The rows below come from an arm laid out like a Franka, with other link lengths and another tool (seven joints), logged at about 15 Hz.
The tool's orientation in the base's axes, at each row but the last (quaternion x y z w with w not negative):
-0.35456, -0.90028, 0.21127, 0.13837
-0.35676, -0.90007, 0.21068, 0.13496
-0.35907, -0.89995, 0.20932, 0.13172
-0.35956, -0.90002, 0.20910, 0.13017
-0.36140, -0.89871, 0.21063, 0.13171
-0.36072, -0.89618, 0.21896, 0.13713
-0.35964, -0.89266, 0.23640, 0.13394
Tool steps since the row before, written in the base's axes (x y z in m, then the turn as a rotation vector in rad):
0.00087, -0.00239, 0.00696, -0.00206, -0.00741, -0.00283
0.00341, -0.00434, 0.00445, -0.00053, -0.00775, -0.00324
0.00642, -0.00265, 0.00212, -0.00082, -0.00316, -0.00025
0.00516, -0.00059, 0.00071, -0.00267, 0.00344, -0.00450
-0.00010, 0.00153, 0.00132, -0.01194, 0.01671, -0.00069
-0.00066, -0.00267, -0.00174, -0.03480, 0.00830, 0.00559
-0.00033, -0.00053, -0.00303, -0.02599, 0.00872, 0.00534
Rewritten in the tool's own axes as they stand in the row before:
-0.00159, -0.00440, -0.00574, -0.00398, -0.00473, 0.00538
-0.00504, -0.00297, -0.00401, -0.00534, -0.00386, 0.00524
-0.00622, 0.00106, -0.00360, -0.00166, -0.00244, 0.00143
-0.00401, 0.00234, -0.00244, 0.00393, 0.00278, 0.00401
0.00126, 0.00031, -0.00155, 0.02013, 0.00410, 0.00051
-0.00158, -0.00125, 0.00256, 0.03079, -0.01781, 0.00677
-0.00035, 0.00105, 0.00289, 0.02485, -0.01232, 0.00324

